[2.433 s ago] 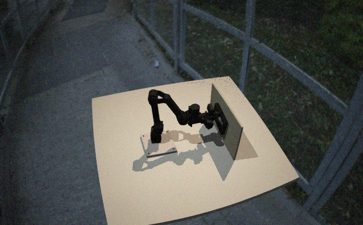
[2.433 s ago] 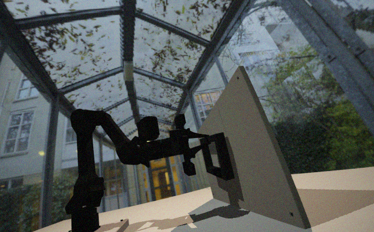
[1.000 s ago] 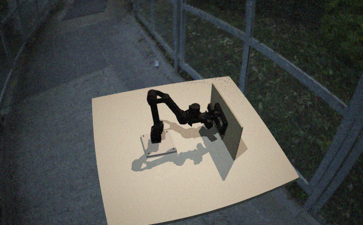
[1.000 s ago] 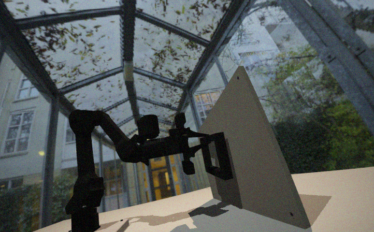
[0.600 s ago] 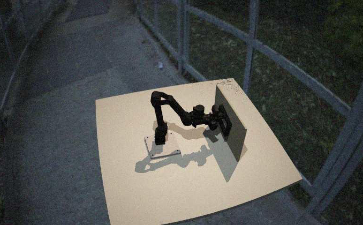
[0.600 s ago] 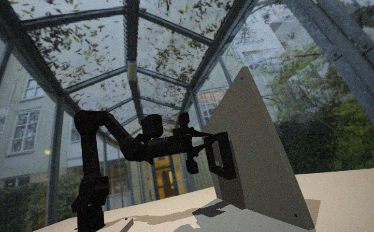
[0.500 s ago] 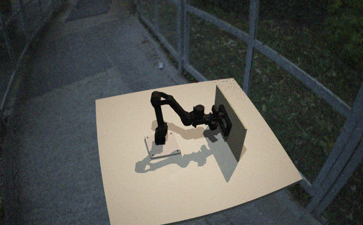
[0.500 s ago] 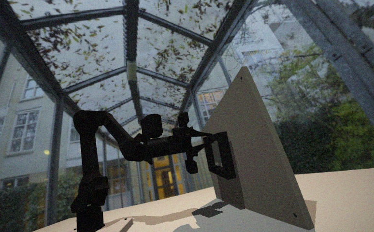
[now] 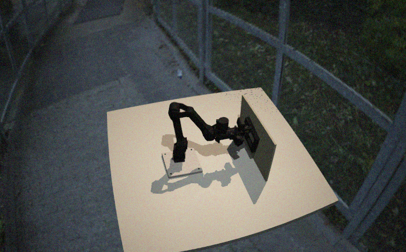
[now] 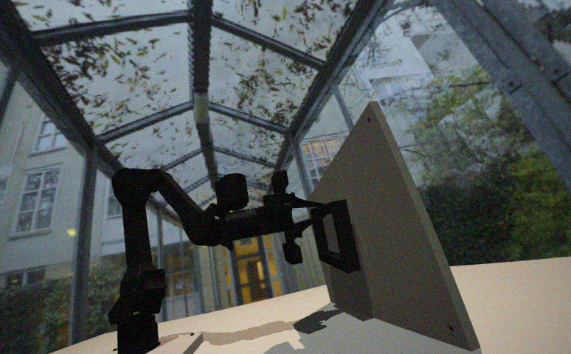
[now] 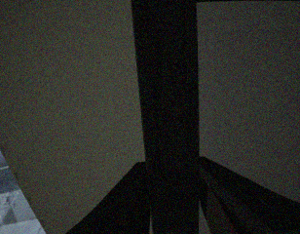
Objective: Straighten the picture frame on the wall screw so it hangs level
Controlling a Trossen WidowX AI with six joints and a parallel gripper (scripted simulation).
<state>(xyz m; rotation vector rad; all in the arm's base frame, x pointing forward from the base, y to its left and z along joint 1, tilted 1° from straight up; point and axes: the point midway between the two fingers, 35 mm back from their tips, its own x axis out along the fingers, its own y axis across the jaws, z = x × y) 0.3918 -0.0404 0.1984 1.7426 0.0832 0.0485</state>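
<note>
My gripper tip is now 1 cm short of the black picture frame, 1 cm to the right of it and 5 cm above it. Round my gripper tip: grey wall panel: 2 cm ahead, 7 cm below.
</note>
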